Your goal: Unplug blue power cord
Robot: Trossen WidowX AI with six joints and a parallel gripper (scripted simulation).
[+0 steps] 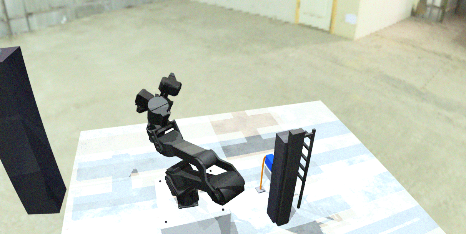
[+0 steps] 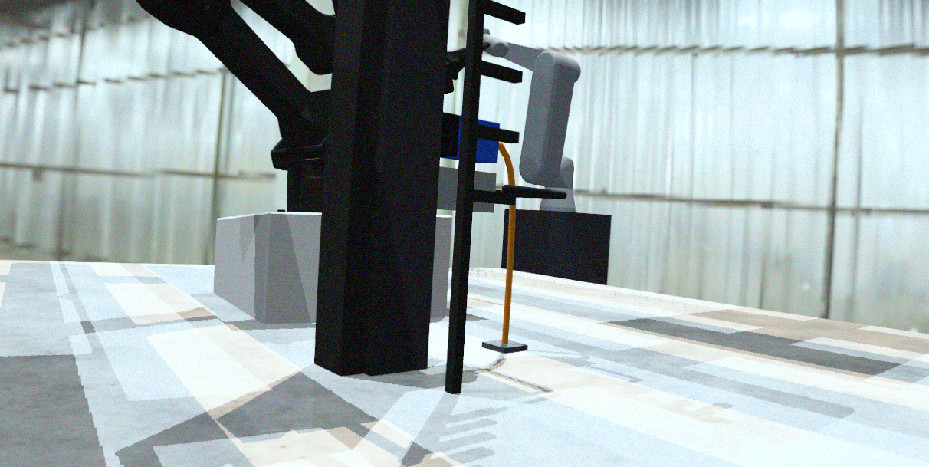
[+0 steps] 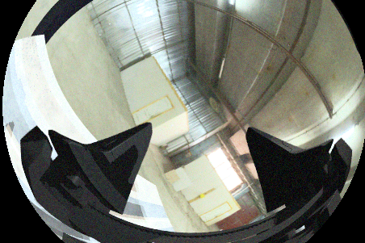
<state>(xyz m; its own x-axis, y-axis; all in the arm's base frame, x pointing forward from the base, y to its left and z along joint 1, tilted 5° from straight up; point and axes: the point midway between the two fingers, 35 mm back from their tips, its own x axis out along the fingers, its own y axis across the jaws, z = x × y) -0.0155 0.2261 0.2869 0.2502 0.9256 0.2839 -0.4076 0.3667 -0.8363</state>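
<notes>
Right now the blue plug is 32 cm ahead of my gripper tip, 22 cm below it and 21 cm to the right of it. Round my gripper tip: tall black upright block (34 cm ahead, 31 cm to the right, 22 cm below); then small grey pad (41 cm below, 30 cm ahead, 14 cm to the right); then thin black ladder-like rail (42 cm ahead, 26 cm to the right, 24 cm below).
</notes>
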